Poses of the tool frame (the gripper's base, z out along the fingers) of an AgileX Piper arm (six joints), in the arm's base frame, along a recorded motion.
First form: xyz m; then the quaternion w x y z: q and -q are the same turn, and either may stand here.
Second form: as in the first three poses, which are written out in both.
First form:
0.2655, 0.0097, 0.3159, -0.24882, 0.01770, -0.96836, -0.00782
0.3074, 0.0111, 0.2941, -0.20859, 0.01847, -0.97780, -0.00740
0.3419, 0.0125, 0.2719, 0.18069, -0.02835, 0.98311, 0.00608
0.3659, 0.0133, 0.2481, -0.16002, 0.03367, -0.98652, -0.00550
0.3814, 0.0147, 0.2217, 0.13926, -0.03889, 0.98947, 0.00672
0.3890, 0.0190, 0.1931, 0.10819, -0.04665, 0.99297, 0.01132
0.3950, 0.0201, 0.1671, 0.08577, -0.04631, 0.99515, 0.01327
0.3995, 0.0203, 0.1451, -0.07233, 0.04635, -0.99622, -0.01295
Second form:
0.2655, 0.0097, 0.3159; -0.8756, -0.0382, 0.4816; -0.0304, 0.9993, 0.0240; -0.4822, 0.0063, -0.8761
0.3074, 0.0111, 0.2941; -0.9123, -0.0392, 0.4076; -0.0330, 0.9992, 0.0222; -0.4082, 0.0068, -0.9129
0.3419, 0.0125, 0.2719; -0.9331, -0.0579, 0.3549; -0.0535, 0.9983, 0.0222; -0.3556, 0.0017, -0.9346
0.3659, 0.0133, 0.2481; -0.9465, -0.0682, 0.3154; -0.0647, 0.9977, 0.0216; -0.3161, 0.0001, -0.9487
0.3814, 0.0147, 0.2217; -0.9582, -0.0788, 0.2751; -0.0751, 0.9969, 0.0241; -0.2761, 0.0025, -0.9611
0.3890, 0.0190, 0.1931; -0.9722, -0.0951, 0.2138; -0.0902, 0.9954, 0.0326; -0.2159, 0.0124, -0.9763
0.3950, 0.0201, 0.1671; -0.9810, -0.0944, 0.1695; -0.0899, 0.9954, 0.0344; -0.1719, 0.0185, -0.9849
0.3995, 0.0203, 0.1451; -0.9852, -0.0942, 0.1429; -0.0905, 0.9954, 0.0325; -0.1453, 0.0191, -0.9892

